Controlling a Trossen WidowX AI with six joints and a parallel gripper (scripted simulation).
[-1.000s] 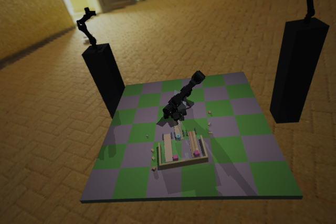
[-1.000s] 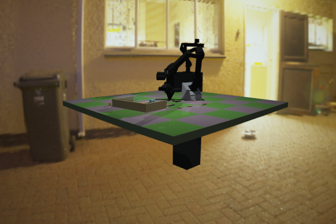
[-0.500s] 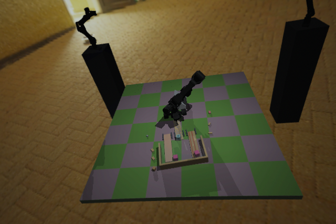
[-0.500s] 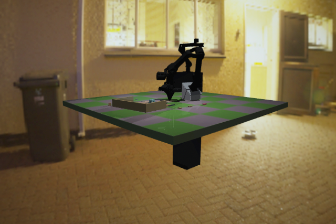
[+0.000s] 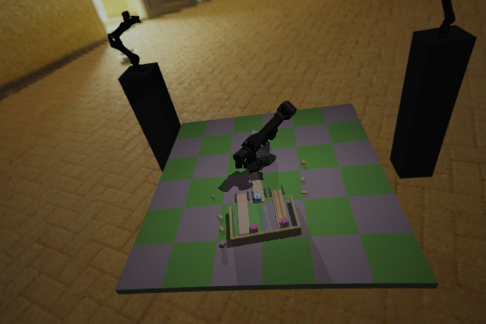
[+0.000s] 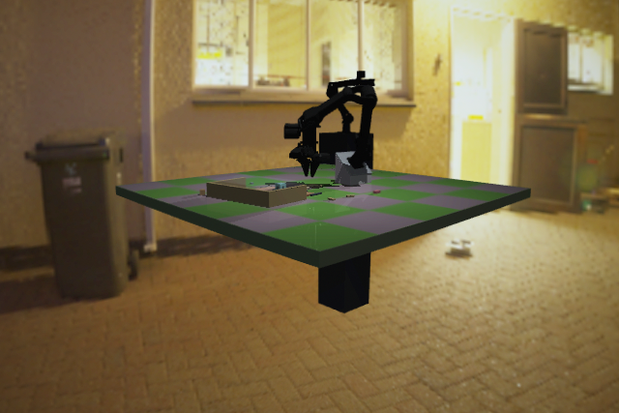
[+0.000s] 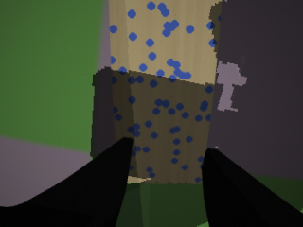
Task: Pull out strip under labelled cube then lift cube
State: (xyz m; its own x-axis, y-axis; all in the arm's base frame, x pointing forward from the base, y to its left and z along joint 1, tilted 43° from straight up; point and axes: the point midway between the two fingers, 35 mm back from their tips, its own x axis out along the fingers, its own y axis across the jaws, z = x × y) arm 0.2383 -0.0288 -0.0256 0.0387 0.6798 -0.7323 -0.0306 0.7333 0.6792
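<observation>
Right now my gripper tip is 170 mm short of the labelled cube, 20 mm to the right of it and 20 mm above it.
</observation>
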